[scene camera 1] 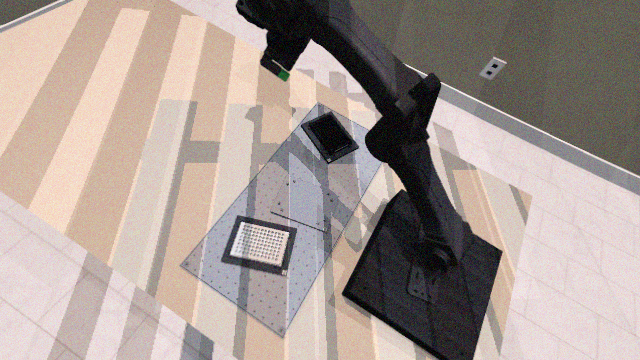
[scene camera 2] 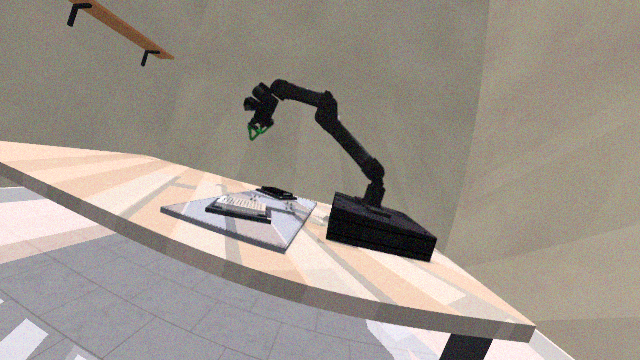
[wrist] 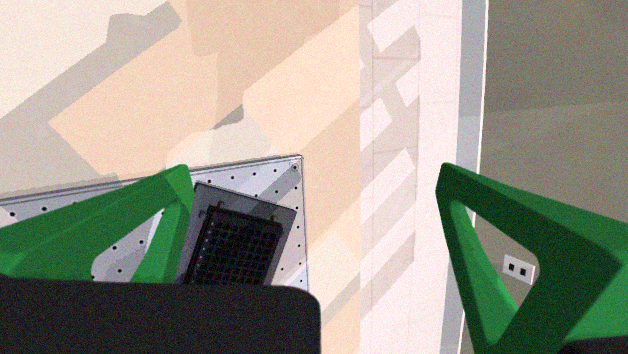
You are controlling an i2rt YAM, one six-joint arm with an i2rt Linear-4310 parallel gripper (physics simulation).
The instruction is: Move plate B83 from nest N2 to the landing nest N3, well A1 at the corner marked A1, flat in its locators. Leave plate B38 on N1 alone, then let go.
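My gripper (scene camera 1: pixel 283 75) (scene camera 2: pixel 256 134) (wrist: pixel 314 177) is open, its green fingers wide apart with no plate between them, high above the board's far end. A black well plate (scene camera 1: pixel 330 132) (scene camera 2: pixel 278 192) (wrist: pixel 240 245) sits in a dark nest (scene camera 1: pixel 319 142) (wrist: pixel 287 212) at that end; in the wrist view it lies beside the left finger, partly hidden by the dark gripper housing. A white well plate (scene camera 1: pixel 260 243) (scene camera 2: pixel 242 204) sits in a dark nest (scene camera 1: pixel 228 256) at the near end. Between them is a see-through nest (scene camera 1: pixel 300 222) with small locators and no plate. Plate and nest labels are unreadable.
The perforated board (scene camera 1: pixel 260 300) (scene camera 2: pixel 250 232) carries the nests on the wooden table. The arm's black base block (scene camera 1: pixel 380 280) (scene camera 2: pixel 380 227) stands beside the board. A wall with a socket (scene camera 1: pixel 493 68) (wrist: pixel 518 269) lies behind. A wooden shelf (scene camera 2: pixel 120 27) is high on the left.
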